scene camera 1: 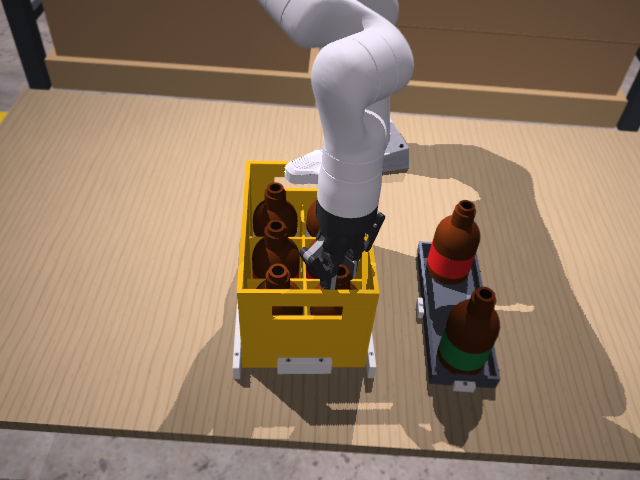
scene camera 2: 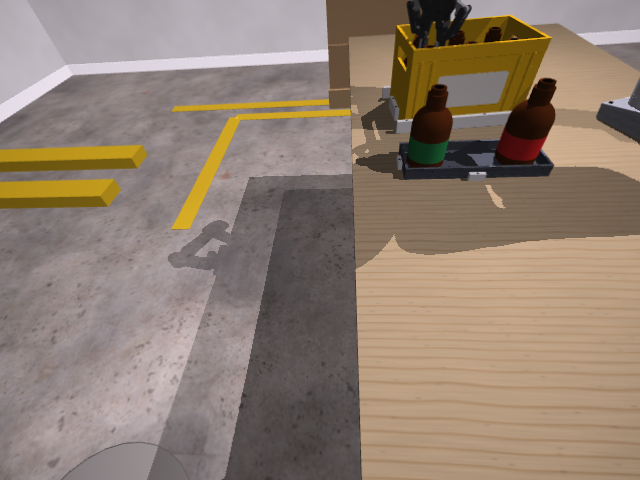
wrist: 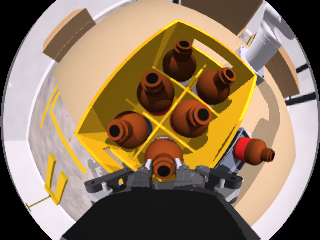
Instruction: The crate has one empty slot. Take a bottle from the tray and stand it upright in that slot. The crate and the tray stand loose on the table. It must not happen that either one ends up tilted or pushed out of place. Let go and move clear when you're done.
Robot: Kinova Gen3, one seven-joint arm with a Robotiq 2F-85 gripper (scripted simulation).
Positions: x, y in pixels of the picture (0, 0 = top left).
Labels:
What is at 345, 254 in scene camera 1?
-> My gripper.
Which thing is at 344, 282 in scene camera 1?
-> A brown bottle.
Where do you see a red-labelled bottle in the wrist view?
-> At 155, 93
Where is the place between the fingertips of my gripper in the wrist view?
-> At 163, 165

